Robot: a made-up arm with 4 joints. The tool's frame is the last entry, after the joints.
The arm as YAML. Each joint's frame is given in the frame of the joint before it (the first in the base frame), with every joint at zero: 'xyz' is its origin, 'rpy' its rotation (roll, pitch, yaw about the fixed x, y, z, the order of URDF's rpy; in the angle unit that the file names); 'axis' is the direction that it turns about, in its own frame. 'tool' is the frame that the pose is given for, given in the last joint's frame.
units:
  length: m
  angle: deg
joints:
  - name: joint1
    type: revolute
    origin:
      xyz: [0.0, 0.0, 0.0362]
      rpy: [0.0, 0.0, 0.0]
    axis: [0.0, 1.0, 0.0]
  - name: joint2
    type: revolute
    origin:
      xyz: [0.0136, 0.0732, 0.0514]
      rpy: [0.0, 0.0, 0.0]
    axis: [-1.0, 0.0, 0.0]
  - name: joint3
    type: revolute
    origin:
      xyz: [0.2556, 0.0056, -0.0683]
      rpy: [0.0, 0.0, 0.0]
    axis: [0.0, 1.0, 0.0]
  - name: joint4
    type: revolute
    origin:
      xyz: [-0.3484, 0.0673, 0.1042]
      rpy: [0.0, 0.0, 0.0]
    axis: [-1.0, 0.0, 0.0]
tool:
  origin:
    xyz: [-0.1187, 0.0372, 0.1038]
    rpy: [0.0, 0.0, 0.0]
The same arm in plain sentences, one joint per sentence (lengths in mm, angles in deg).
The arm has four revolute joints in a row. What follows holds with every joint at zero, and every direction is one of the base frame's.
Joint 1 sits 36.2 mm along +z from the base frame's origin and turns about +y.
Joint 2 sits 13.6 mm along +x and 73.2 mm along +y and 51.4 mm along +z from joint 1 and turns about -x.
Joint 3 sits 255.6 mm along +x and 5.6 mm along +y and 68.3 mm along -z from joint 2 and turns about +y.
Joint 4 sits 348.4 mm along -x and 67.3 mm along +y and 104.2 mm along +z from joint 3 and turns about -x.
The tool frame, which is the frame that the pose is given for, sits 118.7 mm along -x and 37.2 mm along +y and 103.8 mm along +z from joint 4; its axes are parallel to the base frame's.

